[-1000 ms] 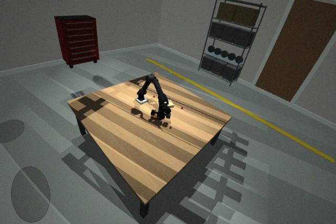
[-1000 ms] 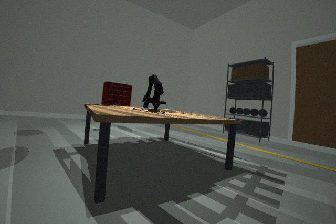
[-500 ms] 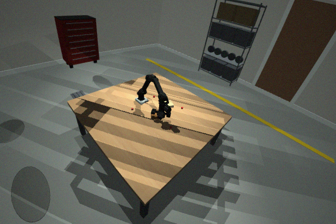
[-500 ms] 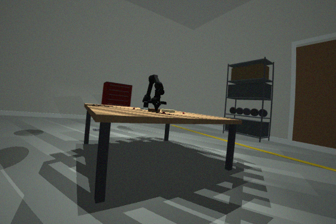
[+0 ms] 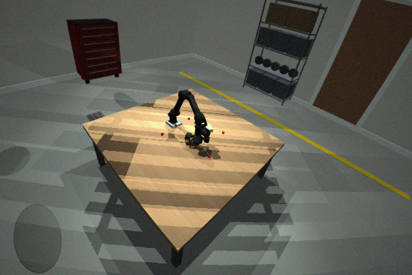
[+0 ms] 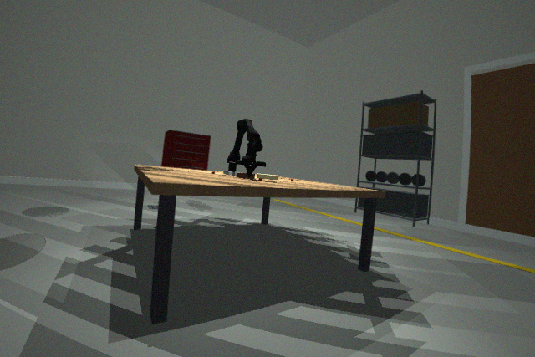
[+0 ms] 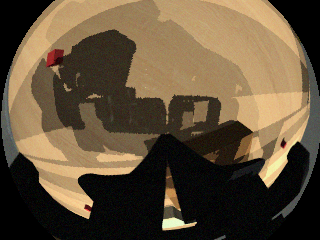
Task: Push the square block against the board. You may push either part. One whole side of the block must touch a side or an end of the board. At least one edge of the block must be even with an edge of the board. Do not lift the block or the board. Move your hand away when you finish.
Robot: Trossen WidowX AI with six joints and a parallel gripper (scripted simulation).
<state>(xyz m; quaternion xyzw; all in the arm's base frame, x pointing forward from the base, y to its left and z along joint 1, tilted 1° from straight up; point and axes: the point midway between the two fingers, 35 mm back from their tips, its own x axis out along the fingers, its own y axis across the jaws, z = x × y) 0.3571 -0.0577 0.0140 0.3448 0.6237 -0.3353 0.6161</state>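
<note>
Right now my gripper tip is 7 cm past the square block and 2 cm to the right of it. From my gripper tip the other things lie so: board (22 cm to the left, 12 cm behind).
</note>
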